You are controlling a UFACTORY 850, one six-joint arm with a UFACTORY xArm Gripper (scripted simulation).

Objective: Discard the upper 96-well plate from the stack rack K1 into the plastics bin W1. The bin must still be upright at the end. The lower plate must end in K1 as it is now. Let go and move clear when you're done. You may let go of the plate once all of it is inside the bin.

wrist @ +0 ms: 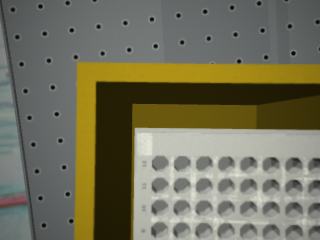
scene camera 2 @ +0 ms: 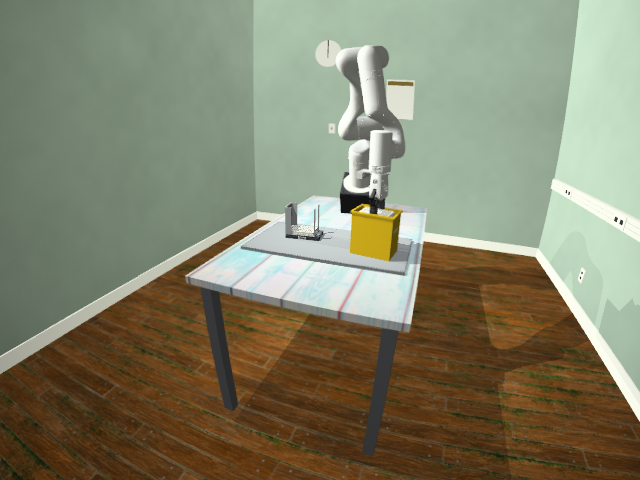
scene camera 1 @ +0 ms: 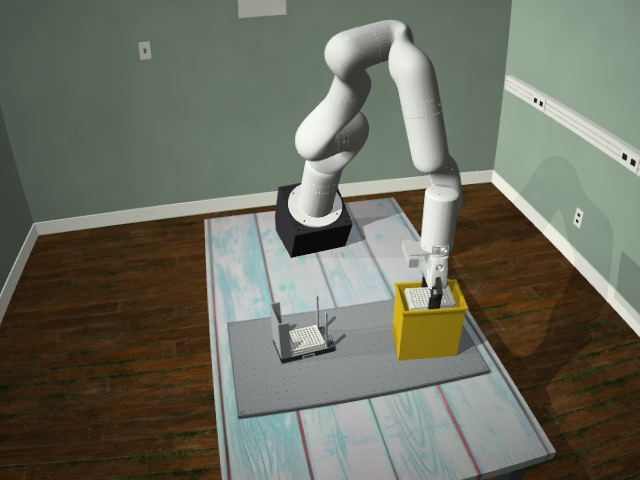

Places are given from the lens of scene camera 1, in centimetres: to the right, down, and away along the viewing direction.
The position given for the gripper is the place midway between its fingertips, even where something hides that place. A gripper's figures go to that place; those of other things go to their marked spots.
gripper (scene camera 1: 430, 298): 30, 16, 143
yellow plastics bin (scene camera 1: 433, 333): 31, 25, 142
